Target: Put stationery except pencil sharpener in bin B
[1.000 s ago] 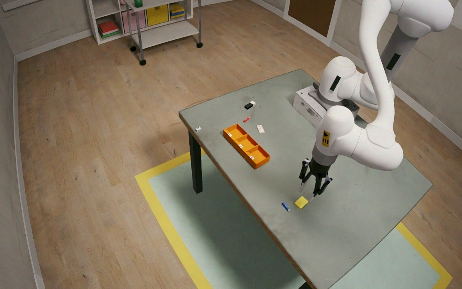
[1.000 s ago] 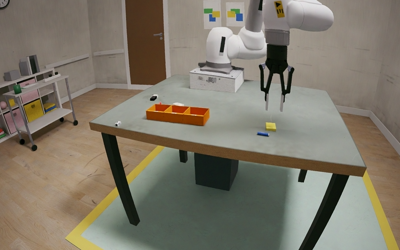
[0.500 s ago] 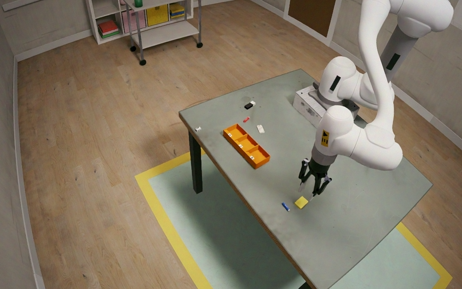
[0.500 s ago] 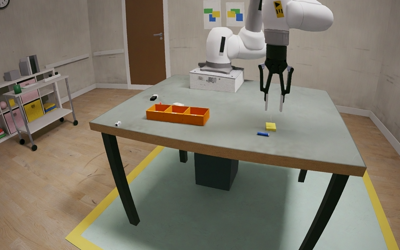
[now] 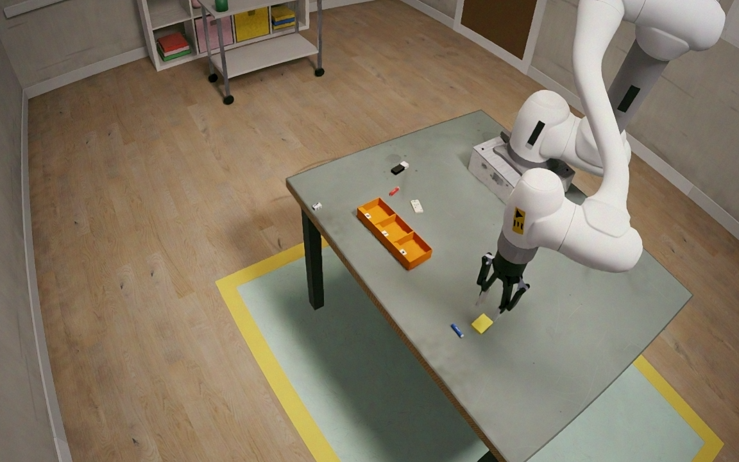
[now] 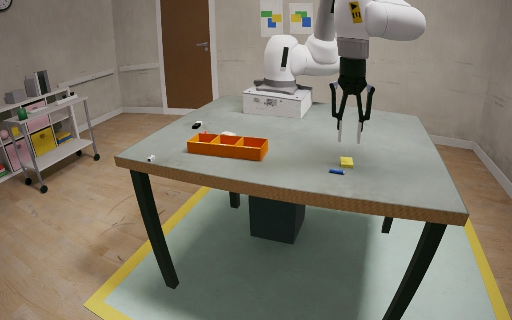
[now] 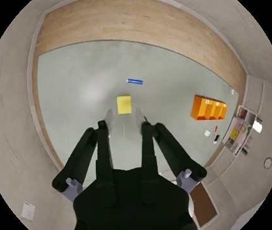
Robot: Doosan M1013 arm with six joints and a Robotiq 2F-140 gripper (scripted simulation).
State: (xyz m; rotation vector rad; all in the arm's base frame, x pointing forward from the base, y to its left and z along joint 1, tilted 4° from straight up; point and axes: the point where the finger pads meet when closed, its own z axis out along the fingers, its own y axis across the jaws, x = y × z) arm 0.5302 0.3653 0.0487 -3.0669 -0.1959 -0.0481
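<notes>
My gripper is now 100 mm above the yellow sticky pad. The rest, counted from my hand: orange bin (20 mm ahead, 380 mm to the right, 80 mm below); then blue stick (70 mm ahead, 20 mm to the right, 100 mm below); then flat white piece (110 mm behind, 440 mm to the right, 100 mm below).
</notes>
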